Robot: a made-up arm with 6 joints. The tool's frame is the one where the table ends. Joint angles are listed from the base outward.
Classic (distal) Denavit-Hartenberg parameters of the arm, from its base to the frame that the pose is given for. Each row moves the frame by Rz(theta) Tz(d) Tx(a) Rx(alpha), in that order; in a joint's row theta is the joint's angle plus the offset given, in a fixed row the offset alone. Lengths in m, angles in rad.
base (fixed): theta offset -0.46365, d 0, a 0.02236, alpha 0
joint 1: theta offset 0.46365, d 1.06, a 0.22, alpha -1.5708
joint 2: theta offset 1.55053, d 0, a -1.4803, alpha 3.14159
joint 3: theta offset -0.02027, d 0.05, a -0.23, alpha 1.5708
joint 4: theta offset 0, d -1.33, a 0.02, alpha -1.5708
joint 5: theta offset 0, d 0, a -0.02, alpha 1.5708
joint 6: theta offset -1.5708, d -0.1, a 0, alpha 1.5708
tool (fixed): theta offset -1.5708, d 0, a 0, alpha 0
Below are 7 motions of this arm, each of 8 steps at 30 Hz.
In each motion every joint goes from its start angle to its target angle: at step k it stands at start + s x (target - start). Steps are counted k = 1, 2, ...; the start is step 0. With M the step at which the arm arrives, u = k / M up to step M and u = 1 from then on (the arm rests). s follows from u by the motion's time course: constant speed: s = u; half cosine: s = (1 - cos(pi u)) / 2; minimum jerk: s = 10 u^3 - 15 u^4 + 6 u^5.
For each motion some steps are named. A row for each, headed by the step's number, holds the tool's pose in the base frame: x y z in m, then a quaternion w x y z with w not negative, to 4 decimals.
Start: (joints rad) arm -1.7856 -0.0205 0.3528 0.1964 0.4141 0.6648
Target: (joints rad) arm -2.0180 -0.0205 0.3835 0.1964 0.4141 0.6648
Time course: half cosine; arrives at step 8
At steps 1, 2, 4, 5, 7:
1: -0.3269 -1.3435 3.3053 0.4258 -0.5278 0.0809 -0.7305
2: -0.3597 -1.3319 3.3094 0.4156 -0.5277 0.0866 -0.7357
4: -0.4642 -1.2883 3.3225 0.3822 -0.5270 0.1050 -0.7518
5: -0.5188 -1.2612 3.3296 0.3638 -0.5263 0.1150 -0.7599
7: -0.5936 -1.2189 3.3396 0.3375 -0.5251 0.1292 -0.7705

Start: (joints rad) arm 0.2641 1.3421 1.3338 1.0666 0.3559 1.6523
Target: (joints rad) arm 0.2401 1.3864 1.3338 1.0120 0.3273 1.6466
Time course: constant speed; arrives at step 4
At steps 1, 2, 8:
1: 3.0037 0.7556 1.6276 0.2190 -0.9327 -0.2861 -0.0137
2: 3.0147 0.7385 1.5960 0.2265 -0.9334 -0.2783 -0.0080
8: 3.0354 0.7039 1.5324 0.2413 -0.9343 -0.2623 0.0033

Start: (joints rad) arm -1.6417 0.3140 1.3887 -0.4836 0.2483 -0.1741
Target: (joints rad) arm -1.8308 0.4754 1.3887 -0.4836 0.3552 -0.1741
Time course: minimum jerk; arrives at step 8
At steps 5, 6, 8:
5: -0.3355 -1.3828 3.7253 0.5724 -0.2592 -0.5892 -0.5079
6: -0.3977 -1.4400 3.6912 0.5613 -0.2651 -0.5845 -0.5226
8: -0.4370 -1.4727 3.6697 0.5544 -0.2686 -0.5815 -0.5313

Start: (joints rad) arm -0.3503 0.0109 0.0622 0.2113 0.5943 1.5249
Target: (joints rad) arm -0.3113 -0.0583 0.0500 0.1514 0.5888 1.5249
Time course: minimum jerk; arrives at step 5
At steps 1, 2, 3, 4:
1: 1.4961 -0.5872 2.8976 0.5690 -0.7555 -0.1193 -0.3020
2: 1.4715 -0.5624 2.9176 0.5734 -0.7493 -0.1269 -0.3062
3: 1.4358 -0.5283 2.9446 0.5795 -0.7402 -0.1376 -0.3120
4: 1.4097 -0.5047 2.9631 0.5840 -0.7336 -0.1453 -0.3159

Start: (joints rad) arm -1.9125 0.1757 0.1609 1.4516 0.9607 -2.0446
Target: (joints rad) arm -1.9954 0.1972 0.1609 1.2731 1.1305 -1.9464
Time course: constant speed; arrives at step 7
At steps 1, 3, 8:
1: -0.5902 -1.7316 2.7380 0.8617 0.2194 -0.1719 -0.4240
3: -0.6319 -1.7224 2.7323 0.8674 0.2104 -0.1885 -0.4095
8: -0.7161 -1.7002 2.7210 0.8773 0.1862 -0.2233 -0.3819

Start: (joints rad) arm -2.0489 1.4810 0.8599 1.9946 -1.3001 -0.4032
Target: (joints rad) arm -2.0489 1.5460 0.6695 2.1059 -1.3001 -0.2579
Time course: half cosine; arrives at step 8
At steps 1, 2, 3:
1: -1.4786 -2.5737 0.6303 0.0682 0.0472 -0.8117 0.5782
2: -1.4712 -2.5607 0.5859 0.0641 0.0494 -0.8244 0.5602
3: -1.4593 -2.5396 0.5201 0.0577 0.0530 -0.8426 0.5329

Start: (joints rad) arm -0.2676 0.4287 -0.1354 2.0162 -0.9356 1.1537
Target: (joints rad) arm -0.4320 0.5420 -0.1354 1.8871 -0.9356 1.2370
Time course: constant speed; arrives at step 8
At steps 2, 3, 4, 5, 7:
2: 2.0384 -0.7913 1.8369 0.1127 0.8341 -0.5288 -0.1093
3: 2.0313 -0.8364 1.8083 0.1107 0.8260 -0.5390 -0.1222
4: 2.0227 -0.8814 1.7795 0.1085 0.8177 -0.5490 -0.1350
5: 2.0128 -0.9262 1.7506 0.1060 0.8091 -0.5588 -0.1478
7: 1.9888 -1.0150 1.6924 0.1003 0.7913 -0.5777 -0.1732

